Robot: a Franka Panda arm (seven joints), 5 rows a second.
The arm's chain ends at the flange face. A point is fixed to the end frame.
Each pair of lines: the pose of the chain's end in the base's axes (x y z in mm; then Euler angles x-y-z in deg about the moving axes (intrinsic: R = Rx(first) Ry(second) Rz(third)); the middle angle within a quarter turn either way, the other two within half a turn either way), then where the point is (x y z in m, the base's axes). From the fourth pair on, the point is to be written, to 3 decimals.
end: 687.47, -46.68, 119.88, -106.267, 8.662, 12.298
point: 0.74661 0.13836 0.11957
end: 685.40, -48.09, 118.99, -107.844, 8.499, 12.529
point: 0.74424 0.13696 0.11342
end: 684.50, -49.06, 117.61, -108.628, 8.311, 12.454
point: 0.74269 0.13610 0.10948
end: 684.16, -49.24, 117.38, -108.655, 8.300, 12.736
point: 0.743 0.136 0.109
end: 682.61, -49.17, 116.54, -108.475, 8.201, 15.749
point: 0.743 0.135 0.107
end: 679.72, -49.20, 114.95, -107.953, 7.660, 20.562
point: 0.743 0.134 0.104
